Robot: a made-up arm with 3 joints. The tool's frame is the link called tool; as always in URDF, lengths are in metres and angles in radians.
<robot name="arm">
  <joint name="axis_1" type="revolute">
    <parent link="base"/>
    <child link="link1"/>
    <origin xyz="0 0 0.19" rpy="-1.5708 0 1.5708"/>
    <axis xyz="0 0 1"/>
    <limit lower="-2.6" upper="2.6"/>
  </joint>
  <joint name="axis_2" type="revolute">
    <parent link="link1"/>
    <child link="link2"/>
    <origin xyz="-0.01 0.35 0.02" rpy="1.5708 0 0"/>
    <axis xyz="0 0 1"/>
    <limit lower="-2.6" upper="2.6"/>
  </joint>
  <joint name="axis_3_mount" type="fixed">
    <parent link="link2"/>
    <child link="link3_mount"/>
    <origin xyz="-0.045 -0.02 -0.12" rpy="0 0 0"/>
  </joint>
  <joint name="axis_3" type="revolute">
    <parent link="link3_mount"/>
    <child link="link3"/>
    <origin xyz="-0.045 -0.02 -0.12" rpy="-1.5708 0 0"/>
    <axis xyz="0 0 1"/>
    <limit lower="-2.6" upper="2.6"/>
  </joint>
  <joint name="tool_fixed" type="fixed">
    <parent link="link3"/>
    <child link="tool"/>
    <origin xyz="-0.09 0.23 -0.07" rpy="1.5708 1.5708 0"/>
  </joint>
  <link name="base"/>
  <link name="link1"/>
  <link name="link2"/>
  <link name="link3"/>
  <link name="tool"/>
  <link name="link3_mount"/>
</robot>
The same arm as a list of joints. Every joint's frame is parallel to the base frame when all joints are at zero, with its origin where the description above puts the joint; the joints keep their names.
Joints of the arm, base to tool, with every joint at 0 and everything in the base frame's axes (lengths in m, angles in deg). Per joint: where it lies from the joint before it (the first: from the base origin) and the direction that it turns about. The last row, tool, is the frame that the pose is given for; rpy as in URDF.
axis_1: origin 0 0 0.19 axis -x
axis_2: origin -0.02 -0.01 -0.35 axis +z
axis_3: origin 0.04 -0.09 -0.24 axis -x
tool: origin 0.07 -0.09 -0.23 rpy 0 0 0
Joint limits (deg, base to tool): -148.97..148.97 -148.97..148.97 -148.97..148.97

